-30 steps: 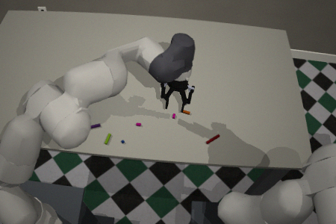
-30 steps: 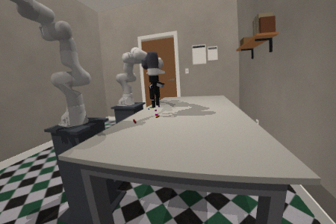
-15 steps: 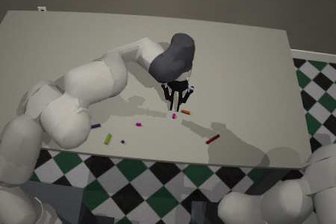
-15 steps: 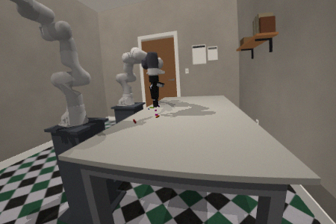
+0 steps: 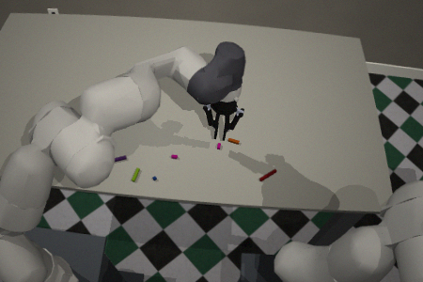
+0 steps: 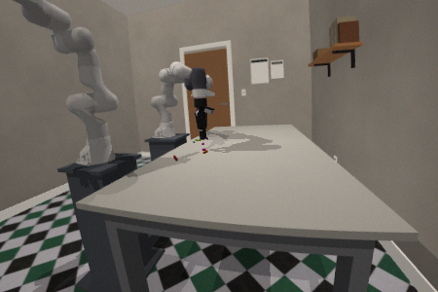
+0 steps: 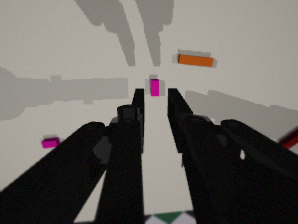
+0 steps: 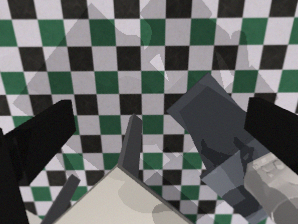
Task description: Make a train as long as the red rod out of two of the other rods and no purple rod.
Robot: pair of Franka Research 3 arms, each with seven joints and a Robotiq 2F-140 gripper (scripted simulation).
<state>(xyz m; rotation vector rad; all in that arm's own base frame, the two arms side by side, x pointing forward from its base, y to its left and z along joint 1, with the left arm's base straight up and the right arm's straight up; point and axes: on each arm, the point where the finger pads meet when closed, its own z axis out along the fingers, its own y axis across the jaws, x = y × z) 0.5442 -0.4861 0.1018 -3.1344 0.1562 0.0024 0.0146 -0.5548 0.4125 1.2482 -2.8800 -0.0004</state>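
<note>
Right now my left hand is 3 cm short of the orange rod, 5 cm to the left of it and 10 cm above it. From my left hand the other things lie so: small blue rod: 15 cm behind, 21 cm to the left, 10 cm below; then red rod: 10 cm behind, 18 cm to the right, 10 cm below; then lime rod: 15 cm behind, 28 cm to the left, 10 cm below.
</note>
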